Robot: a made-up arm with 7 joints. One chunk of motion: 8 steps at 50 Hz.
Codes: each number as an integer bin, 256 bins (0 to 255) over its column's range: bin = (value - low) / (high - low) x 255, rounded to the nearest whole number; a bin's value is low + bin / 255 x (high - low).
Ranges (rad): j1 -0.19..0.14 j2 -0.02..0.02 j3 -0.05..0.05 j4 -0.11..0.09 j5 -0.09..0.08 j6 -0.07..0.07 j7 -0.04..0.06
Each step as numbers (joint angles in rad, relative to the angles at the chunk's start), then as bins.
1 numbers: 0.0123 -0.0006 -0.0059 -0.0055 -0.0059 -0.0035 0.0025
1 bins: 156 124 112 133 126 121 108
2 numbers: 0.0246 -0.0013 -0.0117 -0.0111 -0.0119 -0.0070 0.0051
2 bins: 166 119 98 126 117 115 115
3 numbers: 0.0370 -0.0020 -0.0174 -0.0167 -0.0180 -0.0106 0.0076
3 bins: 175 115 83 119 108 108 121
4 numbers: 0.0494 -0.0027 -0.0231 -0.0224 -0.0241 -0.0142 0.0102
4 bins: 185 110 69 112 99 102 128
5 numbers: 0.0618 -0.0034 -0.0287 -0.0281 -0.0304 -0.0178 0.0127
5 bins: 195 106 54 104 89 95 134
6 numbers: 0.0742 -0.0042 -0.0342 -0.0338 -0.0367 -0.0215 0.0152
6 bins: 204 101 40 97 80 88 141
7 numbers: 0.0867 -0.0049 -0.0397 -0.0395 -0.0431 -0.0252 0.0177
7 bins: 214 96 26 90 70 82 147
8 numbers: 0.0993 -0.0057 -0.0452 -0.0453 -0.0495 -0.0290 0.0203
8 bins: 224 91 12 82 61 75 154
